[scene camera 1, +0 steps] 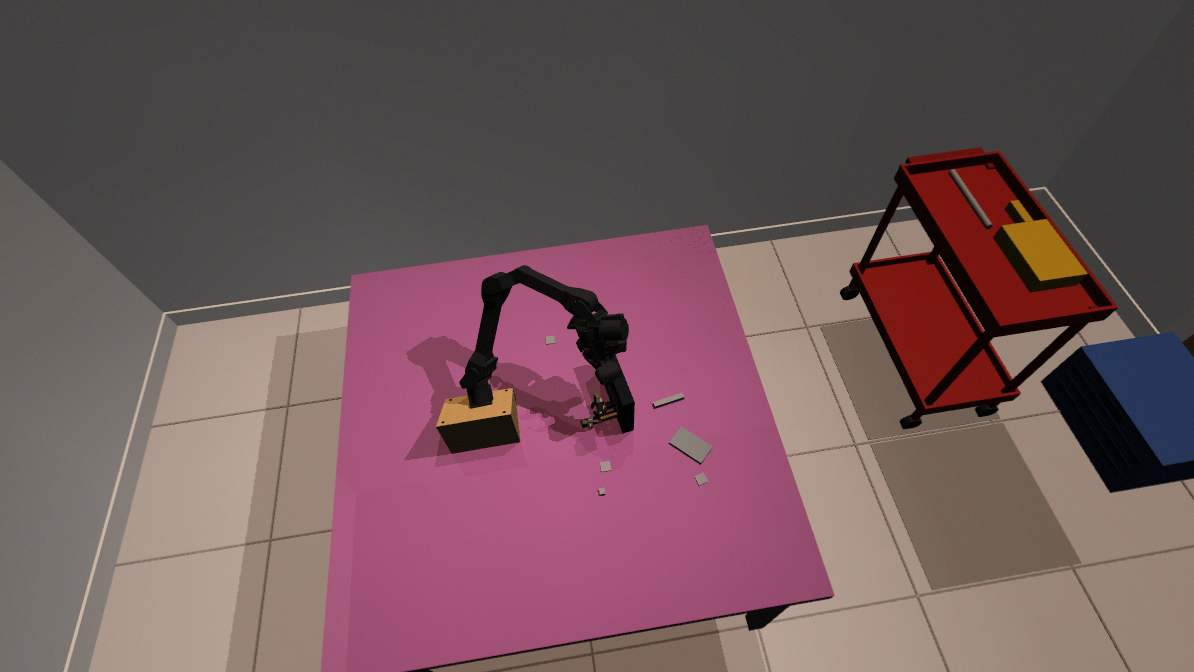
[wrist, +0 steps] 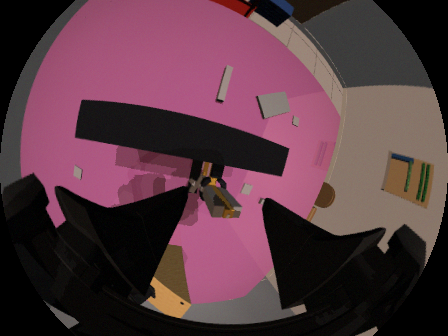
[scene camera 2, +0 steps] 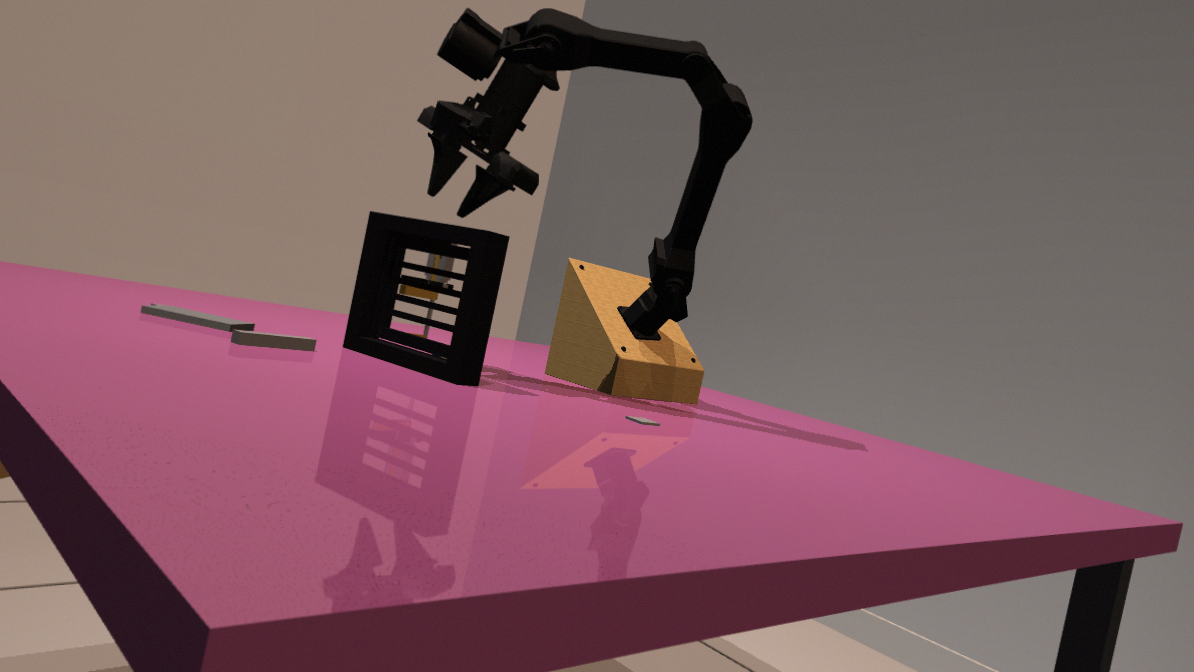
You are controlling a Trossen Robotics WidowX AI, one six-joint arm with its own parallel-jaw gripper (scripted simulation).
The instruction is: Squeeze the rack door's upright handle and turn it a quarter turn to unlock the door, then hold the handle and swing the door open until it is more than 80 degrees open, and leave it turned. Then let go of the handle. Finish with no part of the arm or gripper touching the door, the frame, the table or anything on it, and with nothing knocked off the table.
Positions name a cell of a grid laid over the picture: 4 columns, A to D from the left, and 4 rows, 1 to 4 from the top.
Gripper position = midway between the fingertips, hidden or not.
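Note:
I can see my gripper (scene camera 2: B2), (scene camera 1: C3), (wrist: C3), and it is open and holds nothing. A grey bar (scene camera 2: A3) is here as well. Then there is a grey plate (scene camera 2: A2), (scene camera 1: C3), which both scene camera 2 and scene camera 1 show me.

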